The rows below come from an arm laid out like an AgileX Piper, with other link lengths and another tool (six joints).
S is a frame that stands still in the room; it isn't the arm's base.
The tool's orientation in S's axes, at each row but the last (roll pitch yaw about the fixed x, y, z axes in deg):
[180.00, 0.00, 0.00]
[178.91, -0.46, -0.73]
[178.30, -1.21, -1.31]
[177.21, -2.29, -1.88]
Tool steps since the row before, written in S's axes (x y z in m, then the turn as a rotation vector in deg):
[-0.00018, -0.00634, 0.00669, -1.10, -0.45, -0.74]
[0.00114, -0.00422, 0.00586, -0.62, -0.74, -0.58]
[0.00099, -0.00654, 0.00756, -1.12, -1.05, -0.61]
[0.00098, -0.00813, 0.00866, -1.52, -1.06, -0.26]
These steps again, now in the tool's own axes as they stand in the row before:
[-0.00018, 0.00634, -0.00669, -1.10, 0.45, 0.74]
[0.00124, 0.00432, -0.00577, -0.62, 0.74, 0.59]
[0.00130, 0.00674, -0.00734, -1.11, 1.06, 0.62]
[0.00159, 0.00850, -0.00820, -1.49, 1.10, 0.25]

